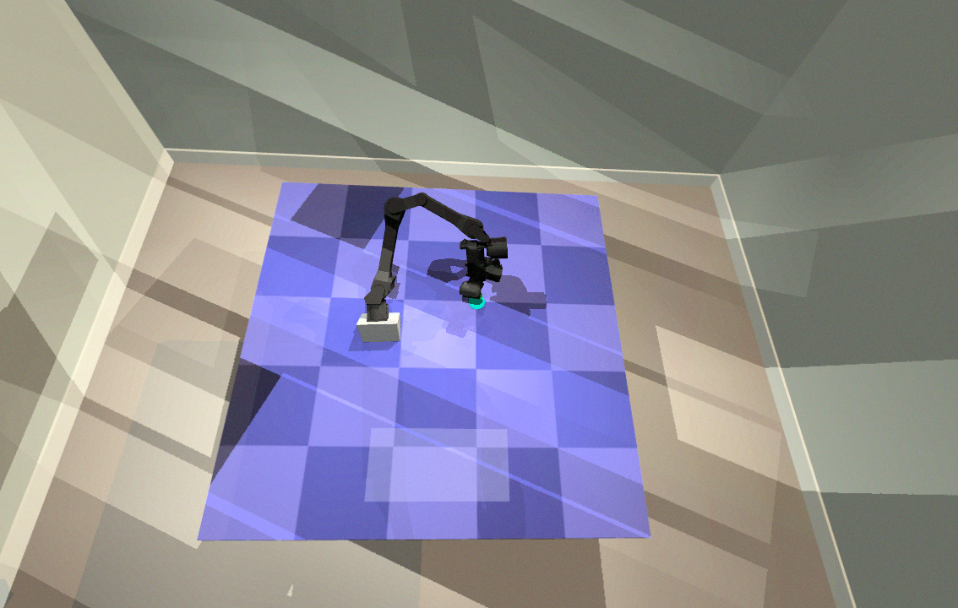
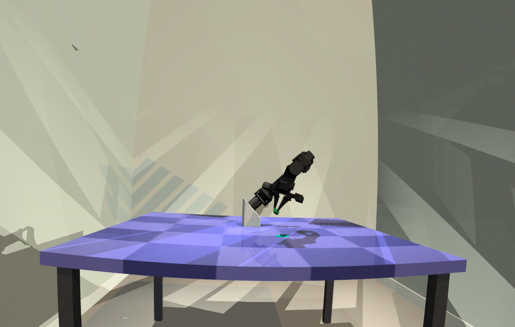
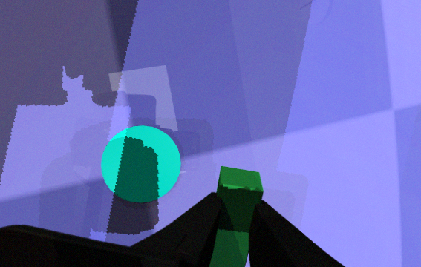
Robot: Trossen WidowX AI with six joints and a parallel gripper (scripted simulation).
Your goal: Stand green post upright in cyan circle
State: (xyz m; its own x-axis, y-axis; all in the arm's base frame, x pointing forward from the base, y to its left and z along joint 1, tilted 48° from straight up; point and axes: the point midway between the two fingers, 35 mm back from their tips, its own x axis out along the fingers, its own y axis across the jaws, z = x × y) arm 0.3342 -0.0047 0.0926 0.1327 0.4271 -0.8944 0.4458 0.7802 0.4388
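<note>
Now: gripper tip 110 mm above the cyan circle, 30 mm to the right of it and 10 mm short of it. From my gripper tip the other things lie so: green post (20 mm behind, 10 mm to the left, 10 mm below).
</note>
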